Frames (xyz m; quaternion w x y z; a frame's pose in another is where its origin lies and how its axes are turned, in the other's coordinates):
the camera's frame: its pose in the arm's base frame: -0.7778 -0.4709 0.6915 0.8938 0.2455 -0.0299 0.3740
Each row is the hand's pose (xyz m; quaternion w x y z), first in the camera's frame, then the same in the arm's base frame.
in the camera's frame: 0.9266 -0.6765 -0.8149 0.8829 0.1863 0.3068 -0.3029
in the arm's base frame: 0.2441 0.1052 -0.0858 0.8659 0.2776 0.3919 0.1404
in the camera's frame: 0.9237 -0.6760 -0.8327 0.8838 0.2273 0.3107 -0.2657
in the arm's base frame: 0.2393 0.1118 -0.1019 0.8429 0.3119 0.4016 0.1761
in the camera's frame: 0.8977 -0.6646 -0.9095 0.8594 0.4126 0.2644 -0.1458
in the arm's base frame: 0.2028 0.1371 -0.1707 0.7293 0.4853 0.4008 0.2684
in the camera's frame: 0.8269 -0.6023 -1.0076 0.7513 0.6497 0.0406 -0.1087
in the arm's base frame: 0.0966 0.1734 -0.2476 0.5539 0.7532 0.2835 0.2132
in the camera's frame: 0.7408 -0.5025 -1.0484 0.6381 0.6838 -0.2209 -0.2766
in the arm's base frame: -0.0387 0.1958 -0.2623 0.4993 0.8587 0.1071 -0.0424
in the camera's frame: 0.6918 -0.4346 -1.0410 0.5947 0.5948 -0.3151 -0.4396
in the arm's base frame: -0.1194 0.2010 -0.2391 0.5405 0.8087 0.0310 -0.2301
